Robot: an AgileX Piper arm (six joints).
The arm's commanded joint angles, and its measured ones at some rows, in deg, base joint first. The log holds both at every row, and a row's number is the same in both.
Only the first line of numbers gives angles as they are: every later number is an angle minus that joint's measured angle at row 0.
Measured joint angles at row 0:
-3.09, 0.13, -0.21, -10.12, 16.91, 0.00
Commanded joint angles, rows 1 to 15:
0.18, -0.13, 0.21, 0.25, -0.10, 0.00
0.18, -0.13, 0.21, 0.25, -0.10, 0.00
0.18, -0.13, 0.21, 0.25, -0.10, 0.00
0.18, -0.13, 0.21, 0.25, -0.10, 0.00
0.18, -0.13, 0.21, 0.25, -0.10, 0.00
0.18, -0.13, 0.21, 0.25, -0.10, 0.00
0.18, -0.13, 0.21, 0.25, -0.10, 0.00
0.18, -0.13, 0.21, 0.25, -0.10, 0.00
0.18, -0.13, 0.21, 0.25, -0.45, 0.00
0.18, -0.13, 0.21, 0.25, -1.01, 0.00
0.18, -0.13, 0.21, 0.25, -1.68, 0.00
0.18, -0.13, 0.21, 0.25, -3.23, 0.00
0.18, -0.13, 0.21, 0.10, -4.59, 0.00
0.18, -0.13, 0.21, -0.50, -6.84, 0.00
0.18, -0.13, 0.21, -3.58, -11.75, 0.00
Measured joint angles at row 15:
0.00, 0.00, 0.00, 0.00, -1.94, 0.00
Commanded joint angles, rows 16 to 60:
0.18, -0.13, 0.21, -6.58, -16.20, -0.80
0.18, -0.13, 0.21, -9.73, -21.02, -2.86
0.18, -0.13, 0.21, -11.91, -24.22, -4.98
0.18, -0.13, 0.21, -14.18, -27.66, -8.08
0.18, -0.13, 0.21, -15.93, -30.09, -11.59
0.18, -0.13, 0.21, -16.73, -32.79, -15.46
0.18, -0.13, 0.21, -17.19, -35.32, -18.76
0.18, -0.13, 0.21, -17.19, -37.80, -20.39
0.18, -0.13, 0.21, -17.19, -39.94, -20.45
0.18, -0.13, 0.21, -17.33, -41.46, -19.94
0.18, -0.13, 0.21, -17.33, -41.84, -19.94
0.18, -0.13, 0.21, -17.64, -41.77, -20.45
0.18, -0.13, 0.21, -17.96, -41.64, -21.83
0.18, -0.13, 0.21, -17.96, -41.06, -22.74
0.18, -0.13, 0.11, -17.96, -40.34, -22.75
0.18, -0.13, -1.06, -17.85, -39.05, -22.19
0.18, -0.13, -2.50, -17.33, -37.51, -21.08
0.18, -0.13, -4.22, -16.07, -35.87, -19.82
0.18, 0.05, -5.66, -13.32, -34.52, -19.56
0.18, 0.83, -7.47, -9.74, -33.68, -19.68
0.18, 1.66, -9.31, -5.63, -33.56, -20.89
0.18, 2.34, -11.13, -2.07, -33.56, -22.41
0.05, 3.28, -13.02, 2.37, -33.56, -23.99
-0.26, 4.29, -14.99, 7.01, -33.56, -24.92
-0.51, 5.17, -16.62, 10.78, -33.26, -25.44
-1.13, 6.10, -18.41, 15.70, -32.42, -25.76
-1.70, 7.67, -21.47, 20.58, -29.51, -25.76
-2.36, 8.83, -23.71, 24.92, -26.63, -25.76
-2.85, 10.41, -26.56, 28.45, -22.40, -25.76
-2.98, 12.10, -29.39, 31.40, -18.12, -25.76
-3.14, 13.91, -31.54, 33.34, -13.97, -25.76
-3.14, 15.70, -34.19, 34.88, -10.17, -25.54
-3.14, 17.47, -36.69, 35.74, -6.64, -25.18
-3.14, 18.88, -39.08, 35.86, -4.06, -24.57
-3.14, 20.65, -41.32, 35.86, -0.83, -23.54
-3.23, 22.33, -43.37, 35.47, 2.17, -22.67
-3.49, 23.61, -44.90, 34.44, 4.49, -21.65
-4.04, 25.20, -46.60, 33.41, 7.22, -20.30
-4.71, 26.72, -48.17, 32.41, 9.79, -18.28
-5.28, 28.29, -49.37, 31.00, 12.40, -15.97
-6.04, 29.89, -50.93, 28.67, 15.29, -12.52
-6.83, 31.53, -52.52, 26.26, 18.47, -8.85
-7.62, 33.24, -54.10, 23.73, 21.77, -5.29
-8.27, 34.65, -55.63, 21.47, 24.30, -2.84
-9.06, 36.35, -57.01, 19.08, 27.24, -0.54
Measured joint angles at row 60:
-6.35, 30.70, -52.00, 28.23, 15.49, -11.08
